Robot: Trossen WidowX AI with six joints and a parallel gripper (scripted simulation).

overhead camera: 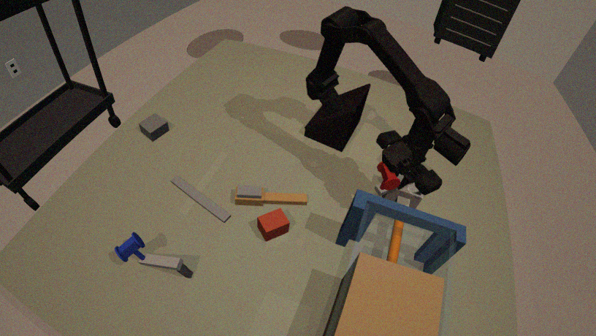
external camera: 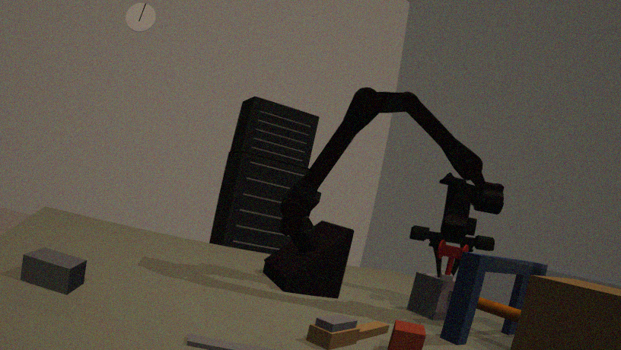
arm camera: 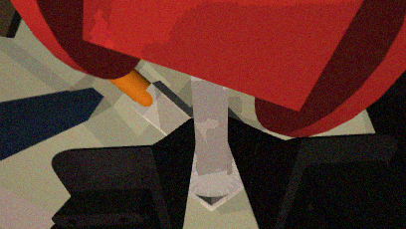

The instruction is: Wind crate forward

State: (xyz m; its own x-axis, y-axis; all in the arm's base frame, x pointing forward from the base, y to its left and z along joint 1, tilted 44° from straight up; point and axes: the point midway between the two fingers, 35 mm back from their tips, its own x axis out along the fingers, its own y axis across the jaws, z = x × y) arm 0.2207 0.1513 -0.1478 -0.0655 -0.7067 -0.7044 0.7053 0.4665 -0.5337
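The red-knobbed winch handle is 1 cm ahead of my gripper tip, 1 cm to the right of it and 2 cm above it. Also, from my gripper tip: grey winch (5 cm behind, 3 cm to the left, 6 cm below); then wooden brush (10 cm ahead, 30 cm to the right, 7 cm below); then red knob (4 cm ahead, 4 cm to the right, 5 cm above).
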